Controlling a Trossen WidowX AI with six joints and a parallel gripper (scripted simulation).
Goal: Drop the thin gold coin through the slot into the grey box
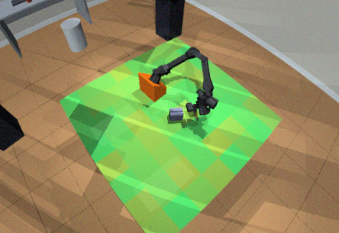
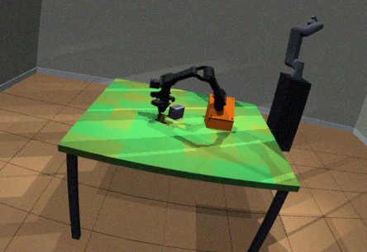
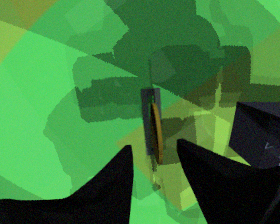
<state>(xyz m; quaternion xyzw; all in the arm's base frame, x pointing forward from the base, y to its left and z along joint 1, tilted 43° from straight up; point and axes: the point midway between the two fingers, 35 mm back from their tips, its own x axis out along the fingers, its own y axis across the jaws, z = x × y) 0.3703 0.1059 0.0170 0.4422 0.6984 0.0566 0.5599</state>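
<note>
Right now the gold coin is 3 cm below my gripper tip and 1 cm behind it.
</note>
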